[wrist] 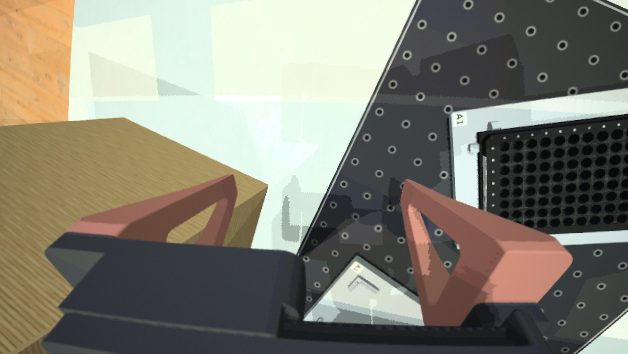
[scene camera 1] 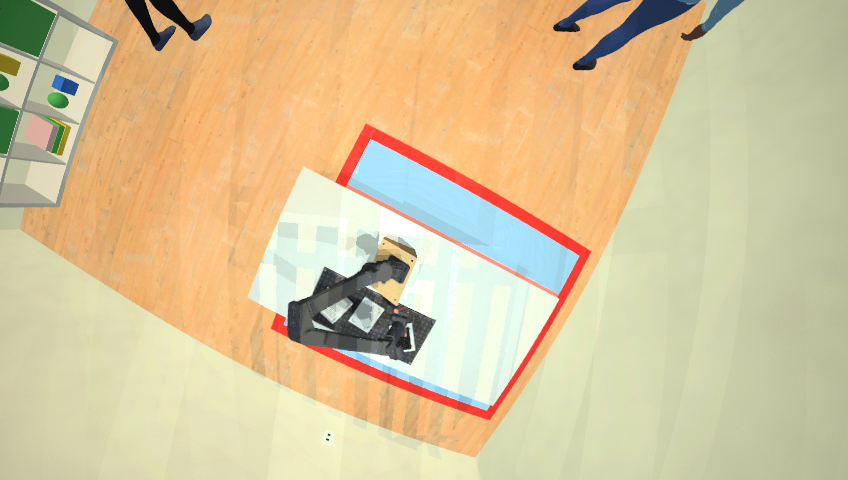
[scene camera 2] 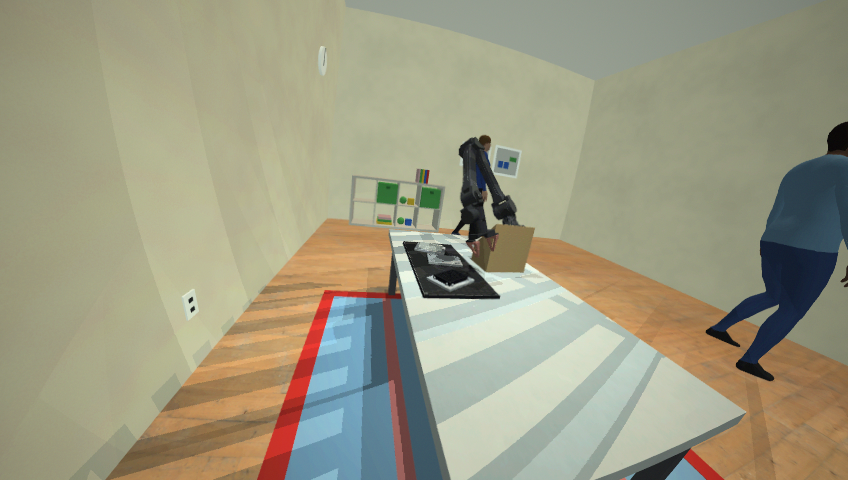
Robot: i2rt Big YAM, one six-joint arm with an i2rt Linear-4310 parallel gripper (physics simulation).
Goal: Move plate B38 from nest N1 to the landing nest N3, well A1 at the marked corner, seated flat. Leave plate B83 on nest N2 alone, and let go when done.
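Note:
A black well plate [scene camera 2: 450,277] [wrist: 560,175] lies in a white nest [scene camera 1: 411,340] [wrist: 461,165] at the near end of the row in scene camera 2; its ID is not readable. The nest's A1 label shows at its upper left corner in the wrist view. The middle nest [scene camera 1: 365,315] [scene camera 2: 444,259] [wrist: 375,300] shows a pale bare surface. A pale object [scene camera 1: 336,309] [scene camera 2: 429,246] is at the far nest; I cannot tell its ID. My gripper [scene camera 1: 404,322] [scene camera 2: 483,247] [wrist: 317,186] is open and empty, above the board, left of the black plate in the wrist view.
A tall wooden box [scene camera 1: 389,292] [scene camera 2: 512,249] [wrist: 125,170] stands beside the black perforated board [scene camera 1: 426,325] [scene camera 2: 479,291] [wrist: 400,102], close to my left finger in the wrist view. The white table [scene camera 1: 470,309] [scene camera 2: 523,380] carries both. People stand on the floor away from the table.

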